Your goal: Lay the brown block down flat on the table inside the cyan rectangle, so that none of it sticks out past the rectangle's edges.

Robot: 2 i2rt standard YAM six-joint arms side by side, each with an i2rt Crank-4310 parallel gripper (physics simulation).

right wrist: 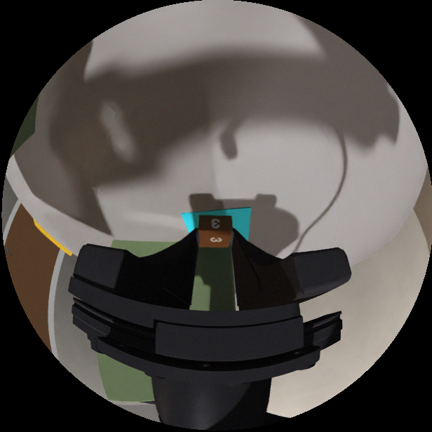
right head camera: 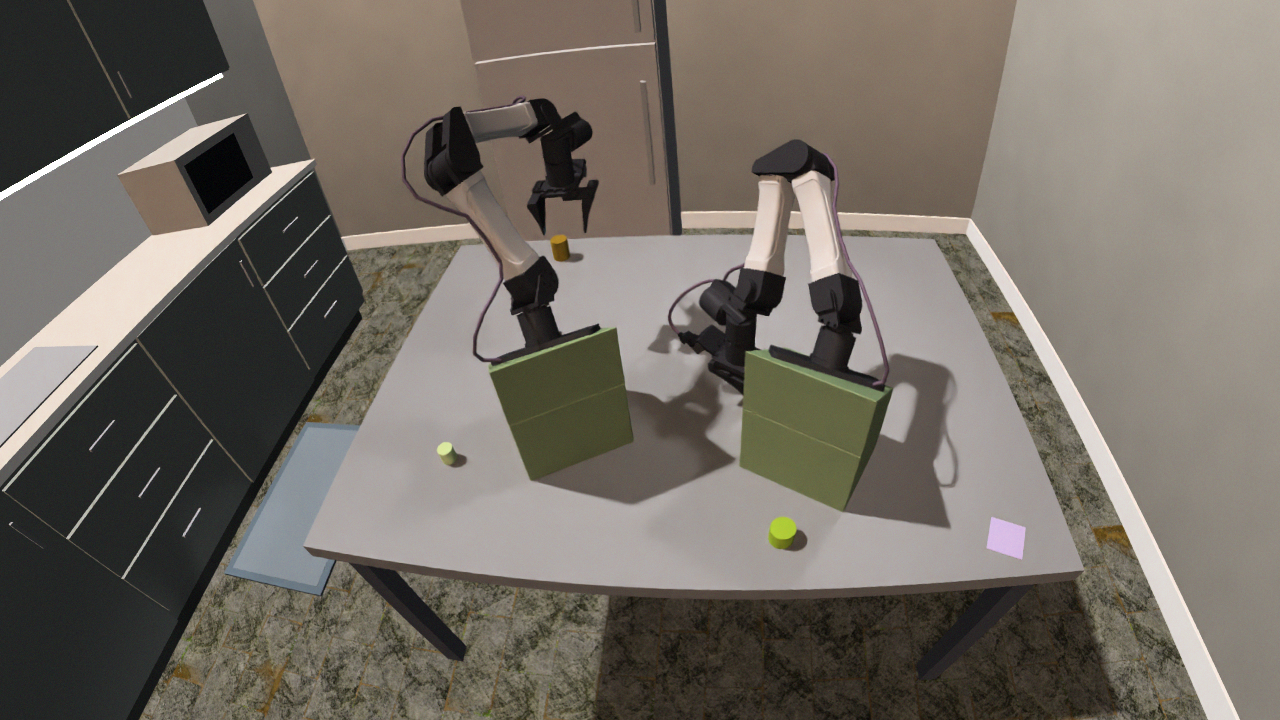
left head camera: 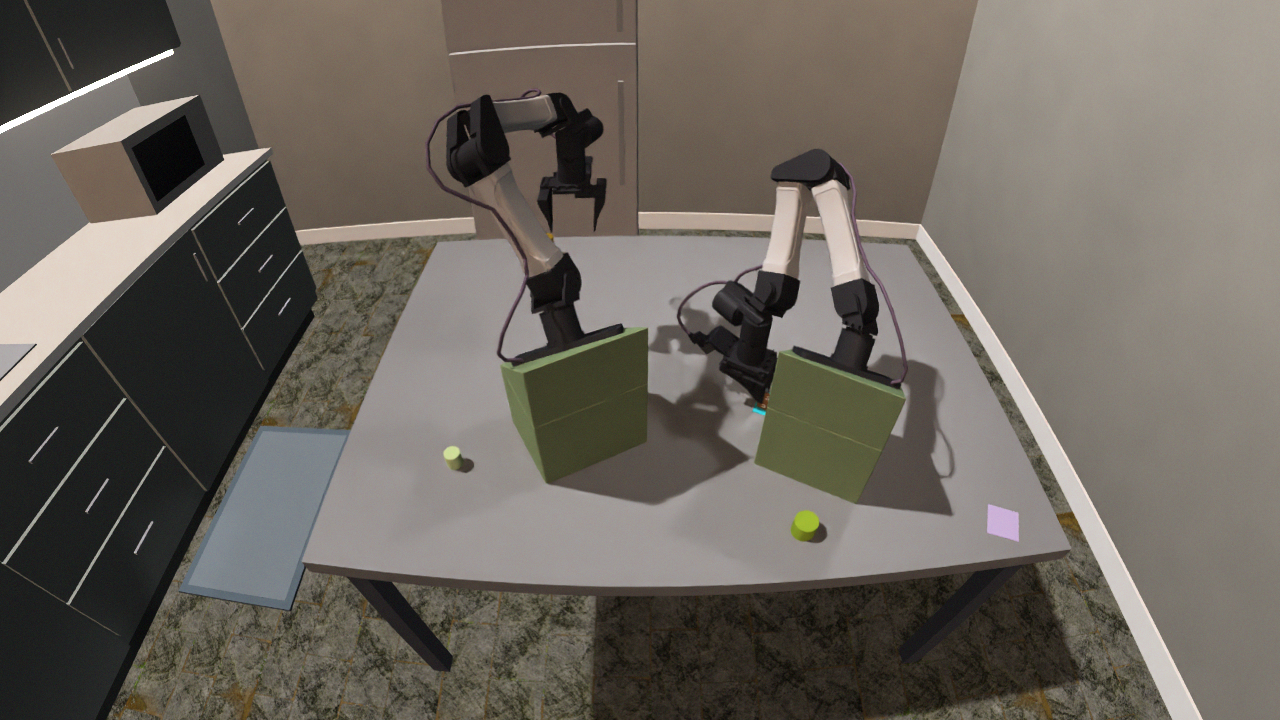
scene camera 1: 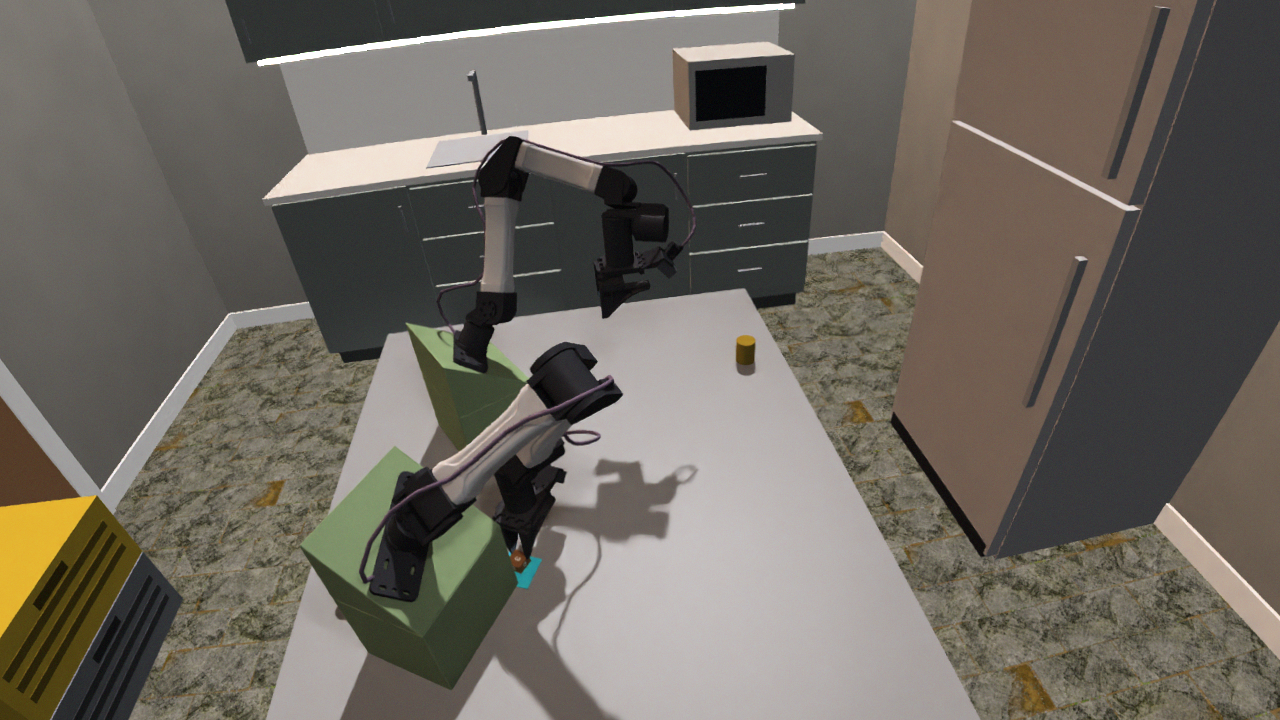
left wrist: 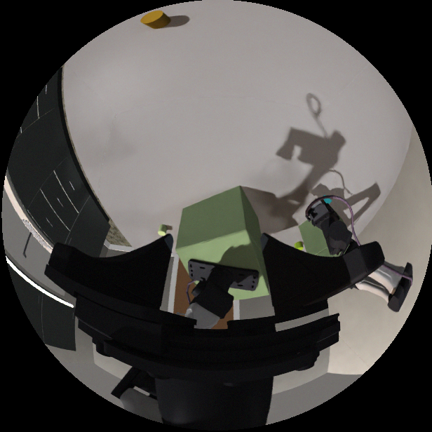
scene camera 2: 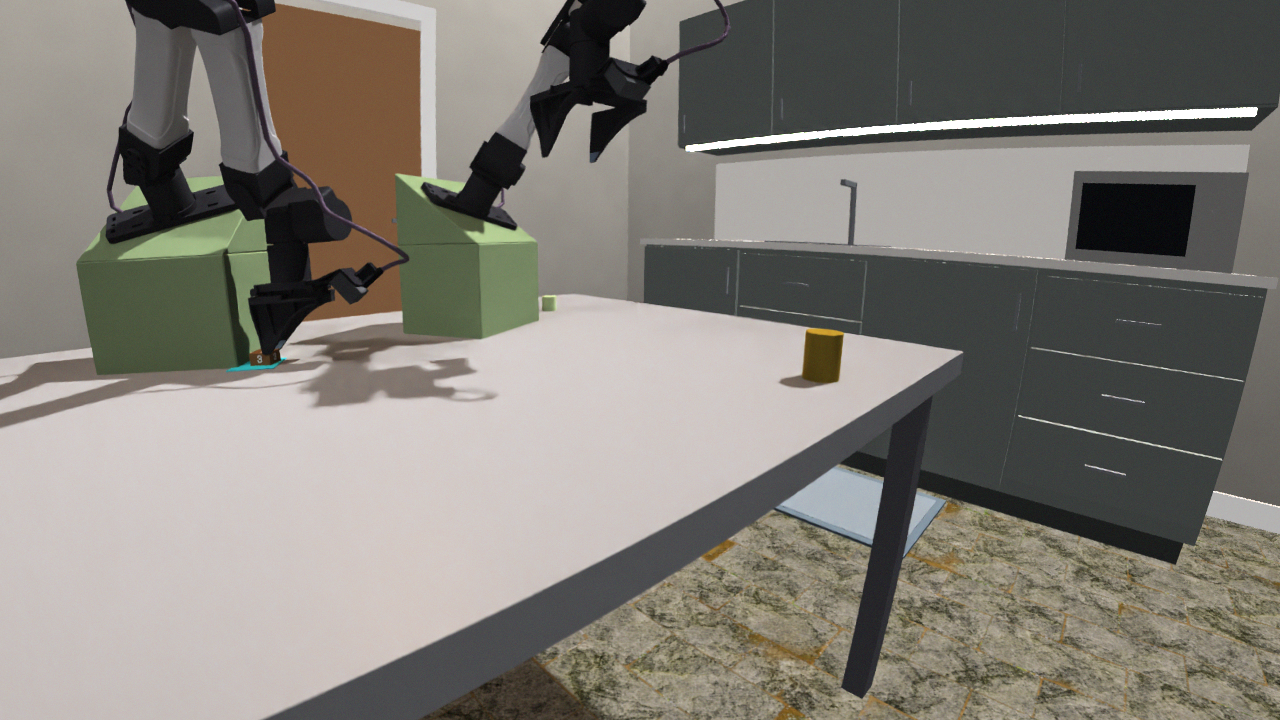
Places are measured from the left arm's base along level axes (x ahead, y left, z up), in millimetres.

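Where they show: left gripper, fingertip midpoint: [right head camera: 564, 232] [left head camera: 573, 230] [scene camera 1: 603, 307] [scene camera 2: 569, 159]; right gripper, fingertip midpoint: [left head camera: 762, 397] [scene camera 1: 521, 554] [scene camera 2: 271, 352]; left arm's base, origin of the base link: [right head camera: 545, 347] [left head camera: 568, 347] [scene camera 1: 469, 352] [scene camera 2: 470, 209]; right arm's base, origin of the base link: [right head camera: 826, 370] [left head camera: 846, 370] [scene camera 1: 406, 534] [scene camera 2: 177, 213].
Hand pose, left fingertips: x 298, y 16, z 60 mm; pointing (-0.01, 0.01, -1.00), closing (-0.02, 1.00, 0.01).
Observation:
Things, the pixels of their top centre, and the offset from my left fingertips. "pt": a spot on its surface instead.
- brown block, middle of its top: [scene camera 2: 264, 351] [scene camera 1: 517, 558] [left head camera: 767, 398] dy -409, dx -224, dz -270 mm
- cyan rectangle, surface spot: [scene camera 1: 529, 574] pt dy -435, dx -204, dz -288 mm
- amber cylinder, middle of its top: [scene camera 2: 824, 331] [scene camera 1: 745, 340] [right head camera: 558, 239] dy +132, dx +357, dz -228 mm
- lime cylinder, middle of its top: [right head camera: 783, 528] [left head camera: 806, 521] dy -437, dx -537, dz -256 mm
- pale green cylinder, middle of its top: [left head camera: 451, 452] [right head camera: 444, 448] [scene camera 2: 549, 296] dy +227, dx -387, dz -256 mm
- lilac square, surface spot: [left head camera: 1003, 522] pt dy -866, dx -559, dz -288 mm
The brown block [right wrist: 215, 223] [scene camera 1: 519, 561] [scene camera 2: 263, 359], marked with a 3, is over the cyan rectangle [right wrist: 242, 215] [scene camera 1: 529, 574] [left head camera: 759, 411]. It is at or very near table height. Cyan shows beyond its far side and at both sides in the right wrist view; its near edge is hidden, so I cannot tell whether it overhangs there. My right gripper [right wrist: 214, 230] [scene camera 1: 520, 548] points down and is shut on the block. My left gripper [left head camera: 572, 223] [scene camera 1: 624, 302] [scene camera 2: 570, 155] [left wrist: 216, 236] is open and empty, high above the table.
A green pedestal [scene camera 1: 384, 537] [scene camera 2: 161, 313] under my right arm stands close beside the rectangle. Another green pedestal [left head camera: 590, 420] bears my left arm. An amber cylinder [right head camera: 560, 248] [scene camera 2: 822, 355], a lime cylinder [left head camera: 805, 525], a pale green cylinder [left head camera: 452, 457] and a lilac square [left head camera: 1003, 522] are on the table.

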